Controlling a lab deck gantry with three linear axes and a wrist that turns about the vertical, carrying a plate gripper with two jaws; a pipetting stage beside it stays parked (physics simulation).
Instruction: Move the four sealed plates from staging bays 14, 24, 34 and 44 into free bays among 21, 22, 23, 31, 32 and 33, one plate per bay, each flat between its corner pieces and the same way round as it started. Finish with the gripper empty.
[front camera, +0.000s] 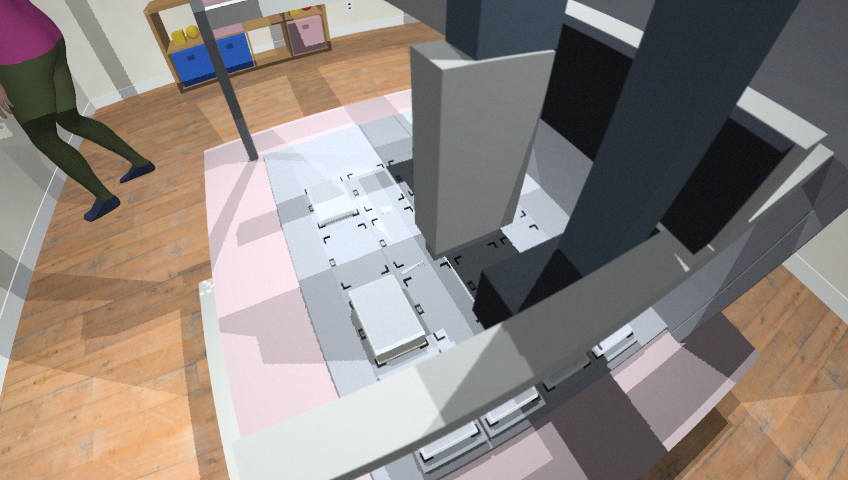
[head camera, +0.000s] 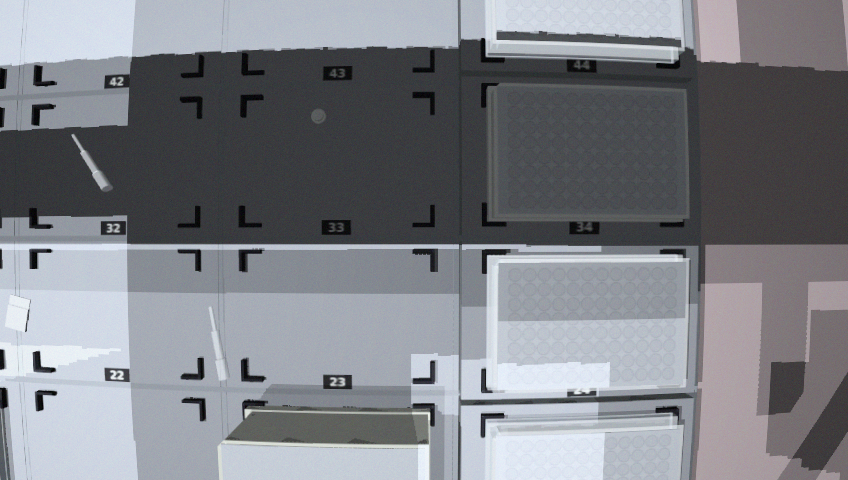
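Seen in the pictures: robot's base at its link origin: (front camera: 306, 190).
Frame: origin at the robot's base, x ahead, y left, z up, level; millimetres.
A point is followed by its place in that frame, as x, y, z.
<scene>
Four clear sealed plates lie flat in the staging column: bay 14 (head camera: 553, 455) {533, 68, 29} (front camera: 449, 440) {613, 42, 29}, bay 24 (head camera: 589, 339) {553, 142, 29} (front camera: 513, 405) {613, 148, 29}, bay 34 (head camera: 589, 151) {553, 256, 29} (front camera: 568, 369) {611, 256, 29}, in deep shadow, and bay 44 (head camera: 589, 17) {555, 342, 29} (front camera: 615, 339) {614, 362, 29}. Plates 14 and 44 are cut by the head view's edges. The front rail partly hides the plates in the front view. My gripper's dark body (front camera: 502, 291) {572, 82, 351} hangs over the deck's right part, partly behind that rail. Its jaws are hidden, and they do not show in the head view. Bays 22, 23, 32 and 33 hold no plate.
A tall white box (front camera: 386, 315) {399, 43, 42} (head camera: 333, 460) {399, 74, 42} stands in bay 13. A plate (front camera: 332, 199) {75, 47, 14} sits in bay 11. A pipette tip (head camera: 92, 163) {215, 257, 5} lies in bay 32, another (head camera: 218, 350) {310, 126, 5} between 22 and 23. A small cap (head camera: 318, 115) {380, 287, 4} lies in 33, a white block (head camera: 17, 313) {147, 147, 1} left of 22.
</scene>
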